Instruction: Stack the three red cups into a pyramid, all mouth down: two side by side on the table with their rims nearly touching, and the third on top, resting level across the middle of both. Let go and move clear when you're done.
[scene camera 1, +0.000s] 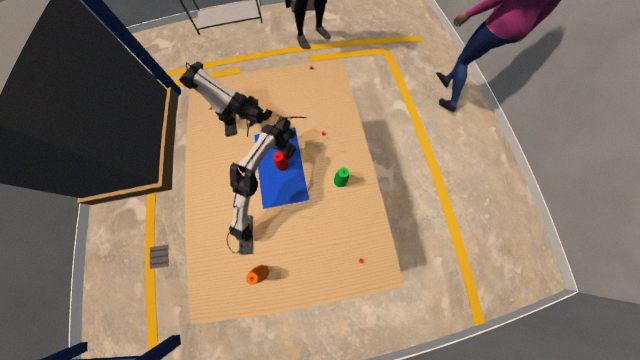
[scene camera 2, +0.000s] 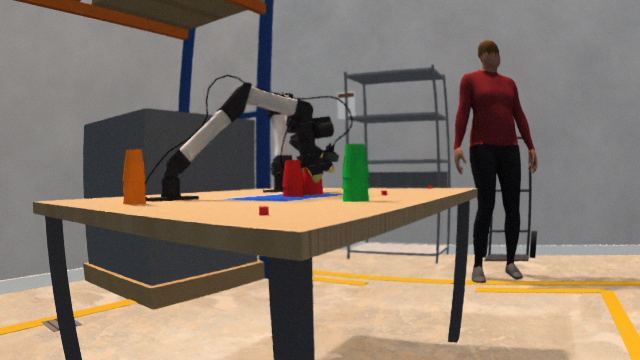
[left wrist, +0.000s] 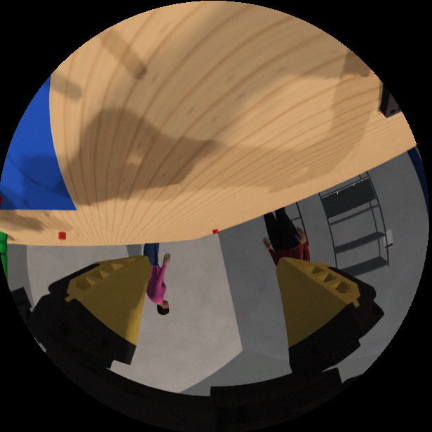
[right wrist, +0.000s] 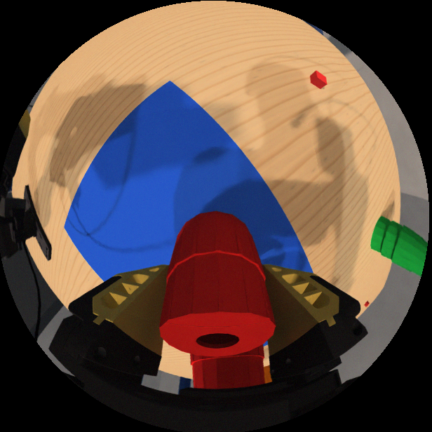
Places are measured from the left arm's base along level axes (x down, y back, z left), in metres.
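Where they show: left gripper, fingertip midpoint: (scene camera 1: 264, 105) (scene camera 2: 330, 168); right gripper, fingertip midpoint: (scene camera 1: 286, 150) (scene camera 2: 313, 183); left arm's base, origin of the base link: (scene camera 1: 230, 122) (scene camera 2: 281, 191); right arm's base, origin of the base link: (scene camera 1: 246, 234) (scene camera 2: 171, 200).
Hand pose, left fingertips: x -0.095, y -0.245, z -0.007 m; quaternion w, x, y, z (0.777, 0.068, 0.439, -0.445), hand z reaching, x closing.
Note:
Things, the pixels of their top centre, and the offset from my left fingertips. Level surfaces: height alone.
- blue mat, its level: dx +0.094 m
- second red cup, middle of its top: (scene camera 2: 312, 168) dy -0.078, dx +0.001, dz -0.290 m
- green cup stack, middle of its top: (scene camera 2: 354, 144) (scene camera 1: 342, 171) dy -0.332, dx -0.059, dz -0.509 m
- orange stack, middle of its top: (scene camera 2: 132, 149) (scene camera 1: 251, 279) dy +0.169, dx -0.059, dz -0.899 m
- table, its level: dx +0.095 m
A red cup (scene camera 1: 281, 161) (scene camera 2: 293, 177) (right wrist: 227, 372) stands mouth down on the blue mat (scene camera 1: 285, 192) (scene camera 2: 255, 198) (left wrist: 25, 170) (right wrist: 155, 200). Beside it, a second red cup (scene camera 2: 314, 185) (right wrist: 215, 295) is mouth down and upright between the fingers of my right gripper (scene camera 1: 288, 149) (scene camera 2: 322, 173) (right wrist: 215, 271), which is shut on it; its base looks to be at the mat. The right arm partly hides it in scene camera 1. A third red cup cannot be made out separately. My left gripper (scene camera 1: 271, 118) (left wrist: 213, 265) is open and empty, above the table beyond the mat's upper edge.
A green cup stack (scene camera 1: 341, 177) (scene camera 2: 355, 173) (right wrist: 397, 245) stands right of the mat. An orange stack (scene camera 1: 257, 275) (scene camera 2: 134, 176) stands near the right arm's base. Small red cubes (scene camera 1: 323, 133) (scene camera 1: 361, 260) (scene camera 1: 311, 67) lie on the table (scene camera 1: 330, 235). The two arms are close together.

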